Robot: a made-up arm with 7 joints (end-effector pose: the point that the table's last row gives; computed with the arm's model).
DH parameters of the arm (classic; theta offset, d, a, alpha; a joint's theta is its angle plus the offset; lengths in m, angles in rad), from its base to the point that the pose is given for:
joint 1: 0 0.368 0 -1.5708
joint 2: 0 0 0 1.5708
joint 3: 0 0.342 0.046 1.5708
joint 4: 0 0 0.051 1.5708
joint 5: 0 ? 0 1.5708
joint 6: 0 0 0.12 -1.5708
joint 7: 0 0.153 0 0
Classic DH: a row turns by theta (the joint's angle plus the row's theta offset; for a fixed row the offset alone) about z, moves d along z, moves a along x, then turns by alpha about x.
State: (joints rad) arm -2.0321 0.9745 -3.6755 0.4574 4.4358 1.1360 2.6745
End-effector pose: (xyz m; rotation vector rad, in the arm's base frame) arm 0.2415 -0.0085 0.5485 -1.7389 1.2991 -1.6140
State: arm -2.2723 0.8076 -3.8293 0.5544 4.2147 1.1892 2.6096
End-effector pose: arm 0.2766 -0.1048 0.5573 -1.7243 1.5354 -2.0622
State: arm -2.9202 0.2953 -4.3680 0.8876 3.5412 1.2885 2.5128
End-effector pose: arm 0.1314 -0.4106 0.6112 0.8028 -0.8952 1.4125
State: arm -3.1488 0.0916 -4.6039 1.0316 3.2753 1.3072 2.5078
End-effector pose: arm 0.0041 -0.4563 0.6597 0.6635 -0.5488 0.9951
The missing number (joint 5, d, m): 0.224
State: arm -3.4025 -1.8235 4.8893 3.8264 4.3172 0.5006 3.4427
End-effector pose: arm 0.5307 -0.3987 0.1940 1.1530 2.1565 -0.7281
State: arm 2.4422 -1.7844 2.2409 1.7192 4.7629 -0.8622 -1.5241
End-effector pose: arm 0.2178 -0.2991 -0.0351 -0.9914 -2.8923 -0.0021
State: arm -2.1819 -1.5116 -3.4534 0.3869 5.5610 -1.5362 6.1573
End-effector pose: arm 0.1636 0.2755 0.1227 -2.0872 -1.5905 -0.2300
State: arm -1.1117 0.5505 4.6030 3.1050 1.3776 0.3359 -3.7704
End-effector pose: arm 0.1592 -0.3021 1.0409 0.2548 1.0138 -1.9211
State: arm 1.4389 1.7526 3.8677 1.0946 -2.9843 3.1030 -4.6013
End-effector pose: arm 0.1765 0.4648 0.4396 -2.5791 0.4512 0.9063
